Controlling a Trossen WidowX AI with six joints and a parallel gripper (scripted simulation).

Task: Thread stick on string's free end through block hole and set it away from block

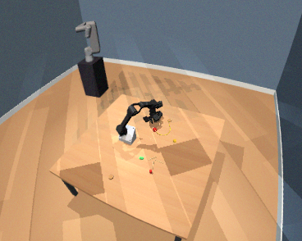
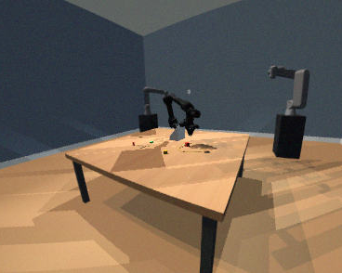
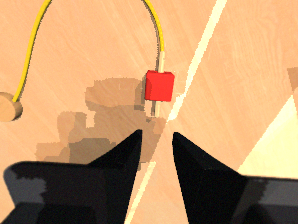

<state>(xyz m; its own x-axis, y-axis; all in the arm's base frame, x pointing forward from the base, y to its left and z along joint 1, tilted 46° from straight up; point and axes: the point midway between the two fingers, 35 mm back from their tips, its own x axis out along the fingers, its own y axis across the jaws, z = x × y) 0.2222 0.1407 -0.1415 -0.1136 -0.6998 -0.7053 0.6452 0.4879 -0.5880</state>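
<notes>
The red block is 20 mm ahead of my gripper tip, 20 mm to the right of it and 70 mm below it. The rest, counted from my gripper tip: green piece 20 mm ahead, 380 mm to the right, 80 mm below; thin wooden stick 30 mm ahead, 30 mm to the right, 70 mm below; yellow cube 240 mm ahead, 100 mm to the right, 70 mm below.
</notes>
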